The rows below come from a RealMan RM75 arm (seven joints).
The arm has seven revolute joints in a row. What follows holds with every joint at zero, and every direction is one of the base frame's. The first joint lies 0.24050 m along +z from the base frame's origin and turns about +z. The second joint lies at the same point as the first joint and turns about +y. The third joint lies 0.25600 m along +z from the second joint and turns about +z. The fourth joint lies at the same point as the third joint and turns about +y. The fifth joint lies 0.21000 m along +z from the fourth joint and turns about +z. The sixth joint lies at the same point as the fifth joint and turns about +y. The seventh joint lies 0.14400 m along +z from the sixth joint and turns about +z. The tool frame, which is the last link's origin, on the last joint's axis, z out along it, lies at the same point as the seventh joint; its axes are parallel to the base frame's.
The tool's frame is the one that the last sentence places.
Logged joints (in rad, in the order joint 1, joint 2, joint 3, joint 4, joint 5, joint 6, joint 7), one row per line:
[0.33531 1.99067 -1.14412 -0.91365 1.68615 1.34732 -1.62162]
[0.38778 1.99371 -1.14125 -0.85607 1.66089 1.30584 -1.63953]
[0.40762 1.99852 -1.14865 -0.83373 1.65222 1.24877 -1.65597]
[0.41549 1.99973 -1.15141 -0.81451 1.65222 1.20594 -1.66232]
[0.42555 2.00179 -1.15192 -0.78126 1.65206 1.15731 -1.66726]
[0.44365 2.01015 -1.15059 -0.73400 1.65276 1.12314 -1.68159]
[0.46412 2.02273 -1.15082 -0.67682 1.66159 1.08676 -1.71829]
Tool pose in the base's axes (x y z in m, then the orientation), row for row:
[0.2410 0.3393 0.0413 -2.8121 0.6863 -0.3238]
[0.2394 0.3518 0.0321 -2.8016 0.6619 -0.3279]
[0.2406 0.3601 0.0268 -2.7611 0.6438 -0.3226]
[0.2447 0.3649 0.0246 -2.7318 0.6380 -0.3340]
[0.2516 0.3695 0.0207 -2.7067 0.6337 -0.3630]
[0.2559 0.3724 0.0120 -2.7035 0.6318 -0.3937]
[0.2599 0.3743 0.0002 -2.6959 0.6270 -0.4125]
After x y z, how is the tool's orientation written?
As angles about the fixed x, y, z axes (roll, pitch, yaw), in radians.
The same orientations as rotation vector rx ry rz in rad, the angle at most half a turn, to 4 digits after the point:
[-2.5299 0.5690 0.8434]
[-2.5318 0.5738 0.8059]
[-2.5071 0.5750 0.7656]
[-2.4780 0.5947 0.7402]
[-2.4434 0.6339 0.7116]
[-2.4265 0.6702 0.6955]
[-2.4128 0.6927 0.6782]

